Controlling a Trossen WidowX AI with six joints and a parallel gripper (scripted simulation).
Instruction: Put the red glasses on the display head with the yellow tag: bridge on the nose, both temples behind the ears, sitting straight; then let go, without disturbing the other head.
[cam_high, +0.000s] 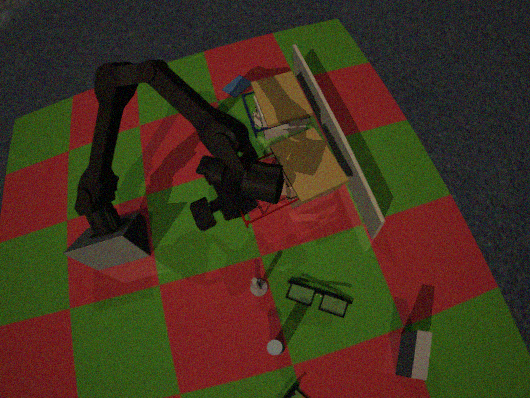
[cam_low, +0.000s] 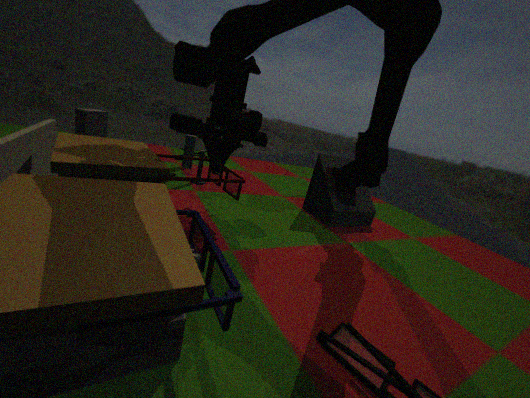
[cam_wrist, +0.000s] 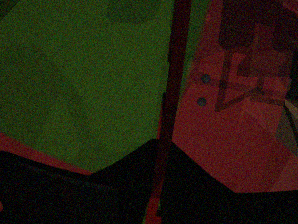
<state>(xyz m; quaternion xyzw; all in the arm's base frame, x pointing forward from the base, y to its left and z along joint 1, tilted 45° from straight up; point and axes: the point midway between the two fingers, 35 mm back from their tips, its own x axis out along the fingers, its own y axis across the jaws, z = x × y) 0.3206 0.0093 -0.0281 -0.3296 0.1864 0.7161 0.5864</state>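
Now: the tan display head 150 mm ahead of my gripper tip, 70 mm to the left of it and 10 mm below it. Also, from my gripper tip: wall panel: 260 mm ahead, 200 mm to the left, 20 mm below; grey block: 380 mm to the right, 290 mm ahead, 20 mm below.
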